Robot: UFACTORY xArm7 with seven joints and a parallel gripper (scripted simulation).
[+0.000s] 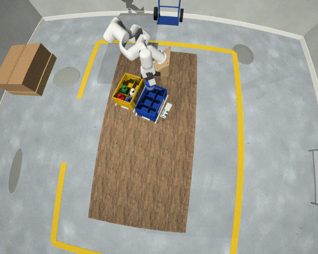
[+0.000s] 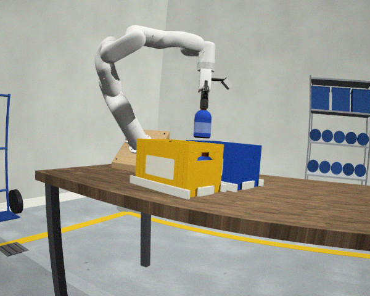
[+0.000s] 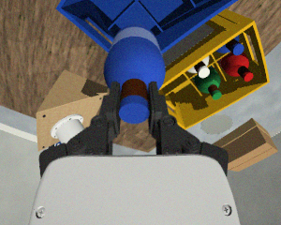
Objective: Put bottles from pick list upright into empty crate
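Now: the blue crate 10 cm ahead of my hand, 1 cm to the left of it and 25 cm below it. The rest, counted from my hand: white-label bottle 2 cm ahead, 17 cm to the right, 25 cm below; blue-label bottle 10 cm ahead, 19 cm to the right, 25 cm below; yellow crate 21 cm to the right, 25 cm below.
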